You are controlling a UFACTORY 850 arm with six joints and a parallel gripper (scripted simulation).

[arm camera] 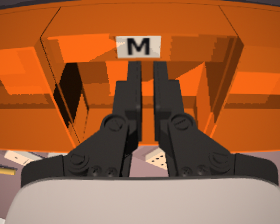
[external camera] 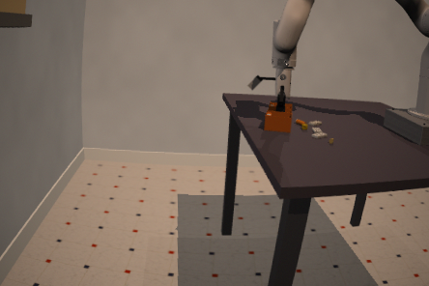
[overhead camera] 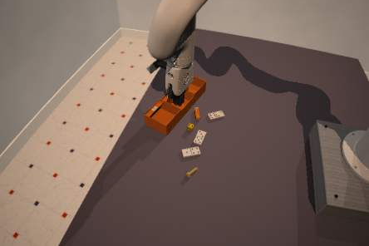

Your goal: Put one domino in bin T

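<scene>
My gripper is now 10 mm above the orange bin. Also, from my hand: yellow die 80 mm to the left, 80 mm behind, 30 mm below; then orange cylinder 80 mm behind, 30 mm below, 10 mm to the left; then domino 160 mm to the left, 120 mm behind, 30 mm below.
</scene>
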